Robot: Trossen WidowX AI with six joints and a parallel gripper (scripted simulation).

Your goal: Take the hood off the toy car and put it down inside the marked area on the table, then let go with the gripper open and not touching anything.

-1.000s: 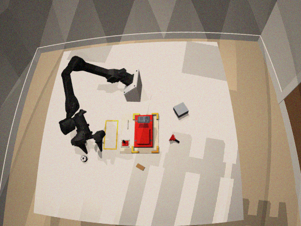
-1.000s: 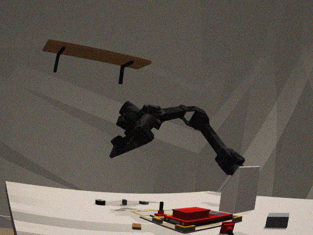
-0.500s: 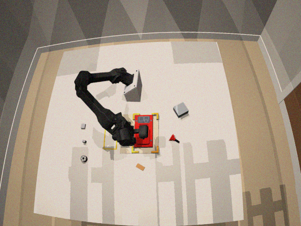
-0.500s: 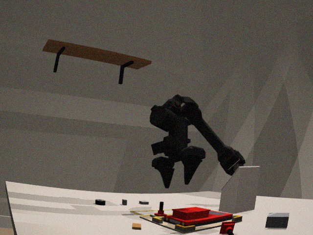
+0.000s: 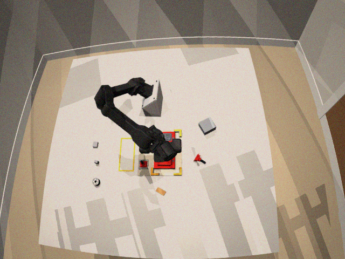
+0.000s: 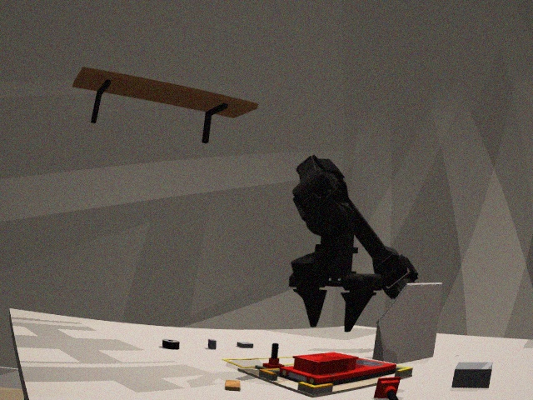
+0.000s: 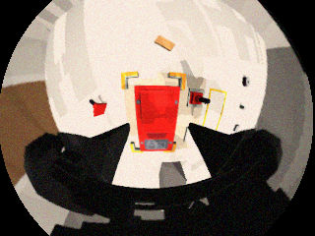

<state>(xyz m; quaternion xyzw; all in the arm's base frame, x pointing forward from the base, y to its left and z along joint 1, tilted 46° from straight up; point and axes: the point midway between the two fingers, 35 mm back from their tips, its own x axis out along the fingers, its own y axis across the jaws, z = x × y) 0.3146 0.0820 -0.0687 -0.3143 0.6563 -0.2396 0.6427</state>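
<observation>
Now: gripper tip 60 mm above the red hood. The rest, counted from my gripper tip: orange chip (180 mm ahead, 100 mm below); black ring (350 mm to the right, 180 mm ahead, 90 mm below).
</observation>
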